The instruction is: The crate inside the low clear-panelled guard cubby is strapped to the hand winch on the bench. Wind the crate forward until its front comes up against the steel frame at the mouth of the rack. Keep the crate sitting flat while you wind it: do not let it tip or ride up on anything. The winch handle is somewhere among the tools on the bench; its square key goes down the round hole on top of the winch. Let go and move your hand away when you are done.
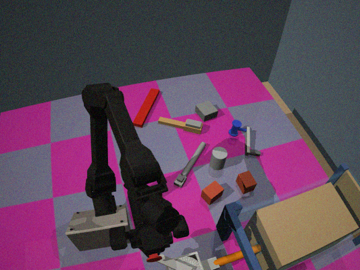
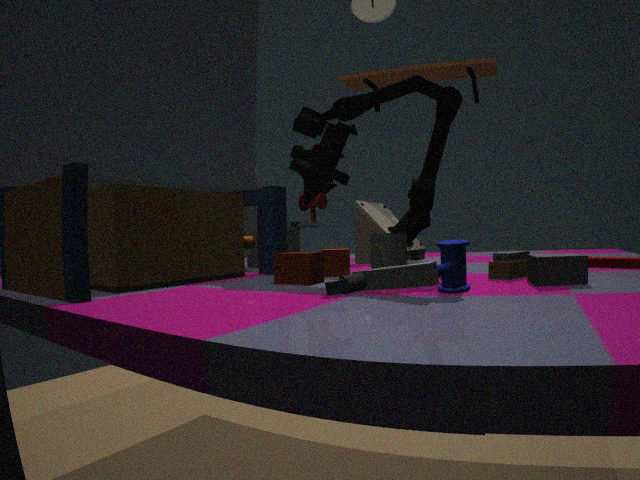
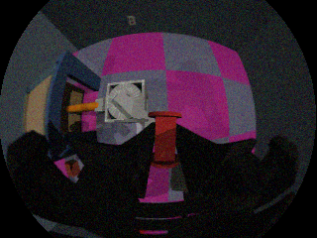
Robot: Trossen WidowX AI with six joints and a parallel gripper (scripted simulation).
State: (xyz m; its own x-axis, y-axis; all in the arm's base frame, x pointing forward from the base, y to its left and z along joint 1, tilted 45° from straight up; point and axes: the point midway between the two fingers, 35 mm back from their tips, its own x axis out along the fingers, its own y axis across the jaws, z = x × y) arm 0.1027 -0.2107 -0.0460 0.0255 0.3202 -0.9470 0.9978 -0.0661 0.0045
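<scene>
Right now my gripper tip is 4 cm above the winch handle with red hub, 3 cm short of it and 1 cm to the left of it. From my gripper tip the other things lie so: winch (11 cm below, 6 cm to the right, 6 cm ahead); then blue steel frame (24 cm ahead, 5 cm to the right, 4 cm below); then red knob (1 cm to the left, 1 cm below).
</scene>
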